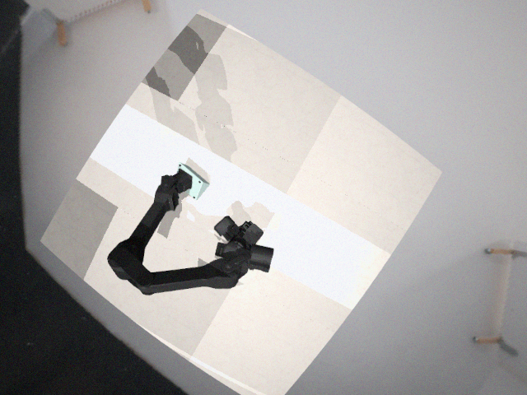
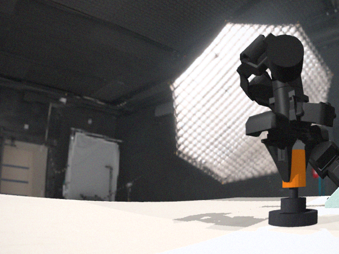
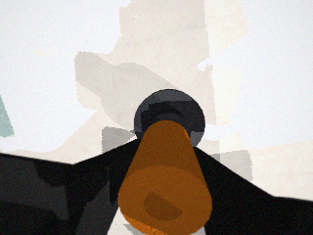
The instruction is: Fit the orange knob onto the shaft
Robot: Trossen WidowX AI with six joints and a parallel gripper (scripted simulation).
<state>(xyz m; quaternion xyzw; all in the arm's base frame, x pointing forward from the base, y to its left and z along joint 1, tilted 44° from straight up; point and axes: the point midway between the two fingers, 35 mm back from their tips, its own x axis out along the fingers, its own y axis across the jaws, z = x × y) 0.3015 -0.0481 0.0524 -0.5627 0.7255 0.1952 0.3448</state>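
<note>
The orange knob is 2 cm above my gripper tip. Round my gripper tip: round pedestal: 4 cm below.
</note>
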